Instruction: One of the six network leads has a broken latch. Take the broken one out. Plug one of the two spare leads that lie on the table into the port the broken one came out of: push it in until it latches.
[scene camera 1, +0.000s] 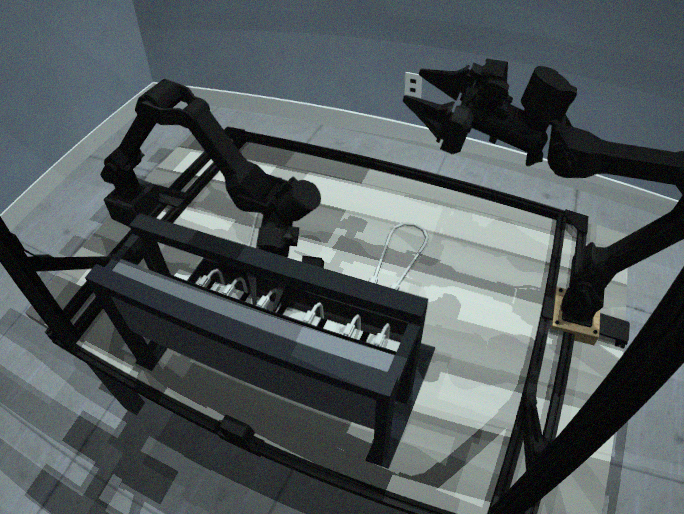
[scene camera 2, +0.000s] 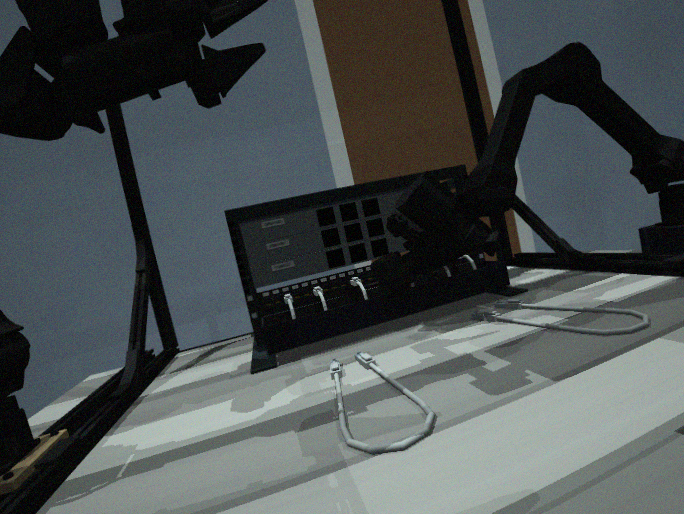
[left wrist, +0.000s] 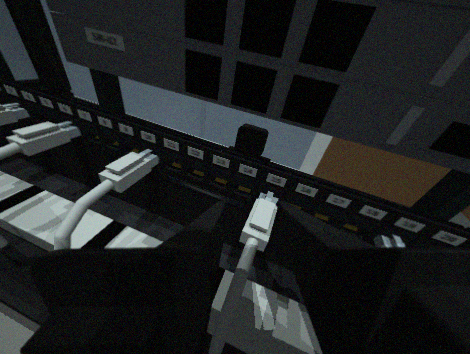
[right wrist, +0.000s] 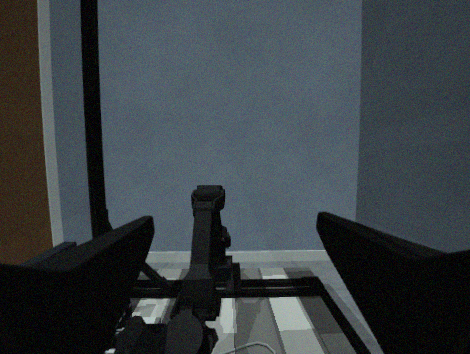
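Pixels of known places: left gripper, fingertip midpoint: (scene camera 1: 264, 309) (left wrist: 250, 207); right gripper, fingertip midpoint: (scene camera 1: 411, 84) (scene camera 2: 265, 23) (right wrist: 236, 222); left arm's base, origin of the base link: (scene camera 1: 129, 191) (right wrist: 218, 261); right arm's base, origin of the base link: (scene camera 1: 577, 311).
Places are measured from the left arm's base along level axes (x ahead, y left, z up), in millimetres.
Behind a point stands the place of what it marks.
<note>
Six white leads are in the panel's row of ports; one plug (left wrist: 261, 220) @[z 28, x 499, y -126 mm] stands between the left gripper's fingertips in the left wrist view, with plugs (left wrist: 127, 170) @[z 24, x 583, y -121 mm] (left wrist: 42, 137) @[z 24, x 652, y -115 mm] to its left and a partly hidden plug (left wrist: 390, 241) @[z 23, x 431, y -157 mm] to its right. I cannot tell which latch is broken. My left gripper (left wrist: 250, 207) @[z 18, x 509, y -141 mm] is partly open, its fingers on either side of the middle plug and apart from it. My right gripper (right wrist: 236, 222) @[z 357, x 656, y 111 mm] (scene camera 1: 413, 85) @[z 357, x 656, y 111 mm] is wide open and empty, high above the table. One spare lead (scene camera 1: 425, 240) @[z -61, x 671, y 208 mm] (scene camera 2: 428, 422) @[z -61, x 603, y 229 mm] and another spare lead (scene camera 2: 644, 320) @[z -61, x 314, y 174 mm] lie looped on the table.
The dark panel rack (scene camera 1: 248, 342) @[z 196, x 615, y -289 mm] (scene camera 2: 238, 248) @[z 126, x 777, y -128 mm] carries a row of numbered labels above the ports. Black frame rails (scene camera 1: 387, 168) @[z -52, x 502, y 386 mm] run around the table. The left arm (scene camera 1: 221, 143) @[z 220, x 345, y 12 mm] (scene camera 2: 569, 71) @[z 270, x 236, y 54 mm] reaches over the rack's port side and hides part of the row in scene camera 2.
</note>
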